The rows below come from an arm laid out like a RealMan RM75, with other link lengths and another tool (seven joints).
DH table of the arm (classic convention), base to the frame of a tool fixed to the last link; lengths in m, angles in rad. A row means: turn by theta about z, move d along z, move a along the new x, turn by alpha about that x. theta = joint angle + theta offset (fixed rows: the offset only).
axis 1: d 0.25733  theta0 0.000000  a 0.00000  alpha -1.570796
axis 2: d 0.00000  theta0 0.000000  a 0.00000  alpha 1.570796
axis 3: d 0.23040  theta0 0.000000  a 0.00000  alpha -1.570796
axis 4: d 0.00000  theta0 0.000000  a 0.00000  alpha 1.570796
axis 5: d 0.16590  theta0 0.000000  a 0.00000  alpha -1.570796
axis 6: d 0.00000  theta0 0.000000  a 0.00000  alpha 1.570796
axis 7: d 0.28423  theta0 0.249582  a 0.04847  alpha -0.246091
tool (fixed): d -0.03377  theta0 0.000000  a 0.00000  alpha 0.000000
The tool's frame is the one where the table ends.
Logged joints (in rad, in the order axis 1, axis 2, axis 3, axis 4, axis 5, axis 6, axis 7), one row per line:
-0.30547, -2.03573, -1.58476, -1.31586, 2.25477, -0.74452, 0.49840
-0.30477, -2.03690, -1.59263, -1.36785, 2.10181, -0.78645, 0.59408
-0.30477, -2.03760, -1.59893, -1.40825, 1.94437, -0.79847, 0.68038
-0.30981, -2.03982, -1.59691, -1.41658, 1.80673, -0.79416, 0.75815
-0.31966, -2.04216, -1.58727, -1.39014, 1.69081, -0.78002, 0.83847
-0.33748, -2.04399, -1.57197, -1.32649, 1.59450, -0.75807, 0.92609
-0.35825, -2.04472, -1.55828, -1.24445, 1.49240, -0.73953, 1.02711
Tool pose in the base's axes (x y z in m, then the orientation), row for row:
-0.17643, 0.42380, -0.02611, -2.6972, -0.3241, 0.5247
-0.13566, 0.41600, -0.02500, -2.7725, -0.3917, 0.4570
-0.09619, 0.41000, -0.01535, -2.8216, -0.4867, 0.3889
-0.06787, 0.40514, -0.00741, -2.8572, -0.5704, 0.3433
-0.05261, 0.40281, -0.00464, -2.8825, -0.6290, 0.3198
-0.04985, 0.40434, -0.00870, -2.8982, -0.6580, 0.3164
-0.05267, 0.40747, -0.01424, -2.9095, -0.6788, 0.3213
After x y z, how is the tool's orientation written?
As angles about the fixed x, y, z axes (roll, pitch, yaw), in radians.
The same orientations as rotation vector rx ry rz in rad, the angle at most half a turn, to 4 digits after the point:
-2.5051, -0.7729, -0.2601
-2.5769, -0.7008, -0.4028
-2.6104, -0.6236, -0.5696
-2.6233, -0.5690, -0.7092
-2.6269, -0.5387, -0.8048
-2.6268, -0.5323, -0.8512
-2.6229, -0.5366, -0.8824

